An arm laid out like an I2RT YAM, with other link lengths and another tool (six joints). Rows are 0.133 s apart.
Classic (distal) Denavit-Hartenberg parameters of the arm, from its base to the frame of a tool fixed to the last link. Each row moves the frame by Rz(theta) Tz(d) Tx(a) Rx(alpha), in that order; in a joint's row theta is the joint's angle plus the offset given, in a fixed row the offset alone. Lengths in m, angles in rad.
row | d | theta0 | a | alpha
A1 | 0.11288 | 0 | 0.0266 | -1.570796
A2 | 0 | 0 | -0.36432 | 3.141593
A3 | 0 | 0.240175 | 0.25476 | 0
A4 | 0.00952 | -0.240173 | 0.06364 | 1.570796
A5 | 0.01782 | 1.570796 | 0 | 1.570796
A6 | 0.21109 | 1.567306 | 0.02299 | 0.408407
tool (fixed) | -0.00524 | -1.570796 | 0 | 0
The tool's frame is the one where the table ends.
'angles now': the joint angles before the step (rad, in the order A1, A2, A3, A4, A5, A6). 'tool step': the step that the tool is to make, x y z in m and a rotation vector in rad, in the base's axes. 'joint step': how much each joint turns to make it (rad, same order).
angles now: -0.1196 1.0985 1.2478 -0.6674 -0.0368 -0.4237
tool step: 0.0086 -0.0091 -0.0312 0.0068 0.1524 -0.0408
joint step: -0.0001 0.0967 0.0334 -0.0886 0.0401 0.0133
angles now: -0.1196 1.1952 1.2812 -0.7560 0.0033 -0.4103
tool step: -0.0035 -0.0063 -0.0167 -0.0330 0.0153 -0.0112
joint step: 0.0001 -0.0132 -0.0675 0.0435 0.0305 -0.0199
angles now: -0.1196 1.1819 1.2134 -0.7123 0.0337 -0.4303
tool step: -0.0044 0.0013 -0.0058 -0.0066 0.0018 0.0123
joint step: -0.0003 -0.0162 -0.0302 0.0134 -0.0055 -0.0132
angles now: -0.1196 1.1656 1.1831 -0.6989 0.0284 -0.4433
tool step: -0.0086 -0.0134 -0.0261 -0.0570 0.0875 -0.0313
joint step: 0.0012 0.0193 -0.0459 -0.0131 0.0686 -0.0289
